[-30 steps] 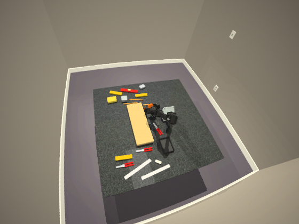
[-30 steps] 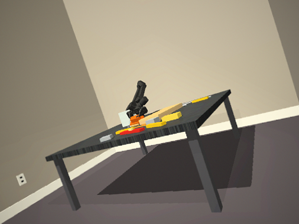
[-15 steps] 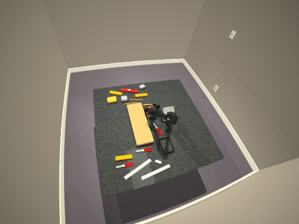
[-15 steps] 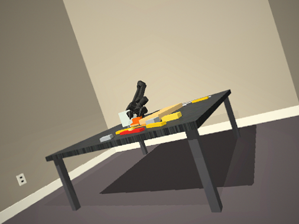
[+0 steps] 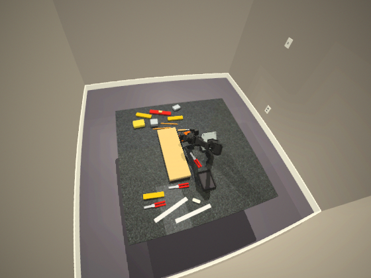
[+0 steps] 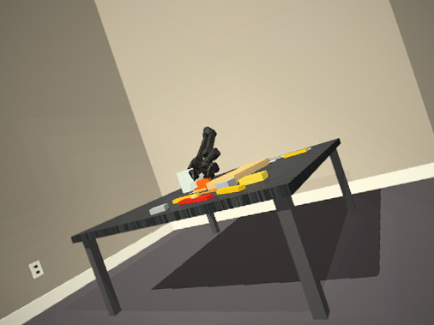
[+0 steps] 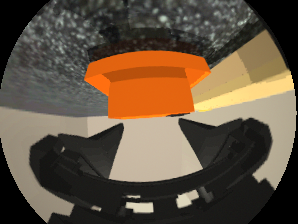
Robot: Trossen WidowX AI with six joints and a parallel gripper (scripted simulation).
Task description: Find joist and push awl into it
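Right now my gripper tip is 10 mm short of the orange stud finder, 30 mm to the right of it and 20 mm above it. Also, from my gripper tip: awl: 20 mm behind, 60 mm to the right, 60 mm below; grey block: 270 mm ahead, 200 mm to the right, 50 mm below; red level: 180 mm ahead, 340 mm to the right, 50 mm below.
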